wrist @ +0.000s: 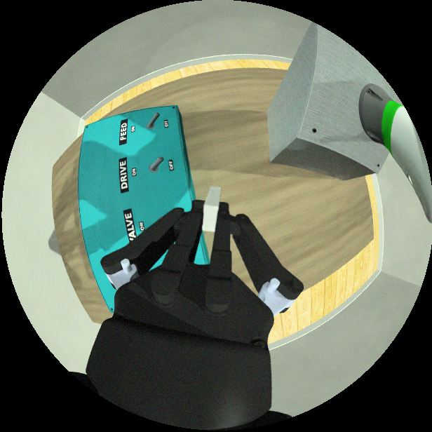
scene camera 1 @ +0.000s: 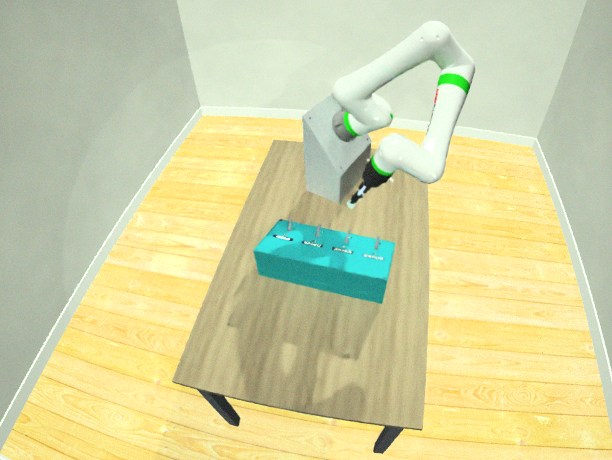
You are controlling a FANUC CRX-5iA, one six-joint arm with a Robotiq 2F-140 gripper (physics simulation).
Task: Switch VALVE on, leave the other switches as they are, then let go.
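Places are measured from the arm's base along level axes (x right, y ahead, z up), in millimetres.
Pixels of known places: gripper, fingertip midpoint: (scene camera 1: 349, 205); arm's base, origin of the base link: (scene camera 1: 344, 126).
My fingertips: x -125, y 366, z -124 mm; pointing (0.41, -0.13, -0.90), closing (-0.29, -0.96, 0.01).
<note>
For each thing: its top centre in the pictures, then the offset to it from my fingertips. Level surfaces: height alone.
- VALVE lever, middle of its top: (scene camera 1: 347, 232) dx -21, dy +101, dz -44 mm
- FEED lever, middle of its top: (scene camera 1: 289, 220) dx +219, dy +108, dz -44 mm
- DRIVE lever, middle of its top: (scene camera 1: 318, 226) dx +99, dy +105, dz -44 mm
- fourth lever, middle of its top: (scene camera 1: 378, 238) dx -141, dy +98, dz -44 mm
- table, its level: dz -171 mm
A teal switch box (scene camera 1: 320, 275) (wrist: 102, 185) stands on the table with four small grey levers. The VALVE lever (scene camera 1: 347, 237) is third from the left in the scene view; its setting is too small to tell. In the wrist view the VALVE label (wrist: 129, 226) partly shows, and its lever is hidden behind the gripper's linkage. The FEED lever (scene camera 1: 290, 225) (wrist: 153, 120) and DRIVE lever (scene camera 1: 318, 231) (wrist: 157, 164) lean toward OFF. The fourth lever (scene camera 1: 377, 243) is at the right end. My gripper (scene camera 1: 351, 204) (wrist: 214, 196) is shut and empty, apart from the box, above its robot-base side.
The grey robot pedestal (scene camera 1: 322, 165) (wrist: 320, 125) stands on the table (scene camera 1: 300, 370) (wrist: 300, 215) behind the box, close to the gripper. The white arm (scene camera 1: 447, 120) arches above the table's right side. Walls surround the wooden floor.
</note>
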